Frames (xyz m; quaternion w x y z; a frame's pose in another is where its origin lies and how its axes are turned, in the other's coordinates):
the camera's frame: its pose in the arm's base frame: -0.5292 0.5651 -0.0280 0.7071 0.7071 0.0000 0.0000
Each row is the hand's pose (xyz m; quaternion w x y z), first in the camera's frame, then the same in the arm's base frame.
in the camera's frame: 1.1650 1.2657 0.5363 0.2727 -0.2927 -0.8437 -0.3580
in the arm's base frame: 0.6358 0.0288 1.2377 0.3998 -0.0141 -0.3434 -0.8497
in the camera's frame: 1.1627 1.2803 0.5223 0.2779 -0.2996 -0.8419 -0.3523
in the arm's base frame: 0.6335 0.0428 1.2523 0.4084 -0.0153 -0.3462 -0.8445
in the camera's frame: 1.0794 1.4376 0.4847 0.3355 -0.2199 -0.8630 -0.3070
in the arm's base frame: 0.5502 0.0804 1.4096 0.3927 0.0817 -0.3932 -0.8273
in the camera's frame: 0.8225 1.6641 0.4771 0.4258 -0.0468 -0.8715 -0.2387
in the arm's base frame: 0.2933 0.0880 1.6361 0.3342 0.2680 -0.4475 -0.7850
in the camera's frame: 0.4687 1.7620 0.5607 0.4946 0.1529 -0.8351 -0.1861
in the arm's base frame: -0.0605 0.0044 1.7340 0.2416 0.4578 -0.4589 -0.7221
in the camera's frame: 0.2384 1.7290 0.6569 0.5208 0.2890 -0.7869 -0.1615
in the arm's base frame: -0.2908 -0.0918 1.7010 0.1639 0.5726 -0.4422 -0.6706
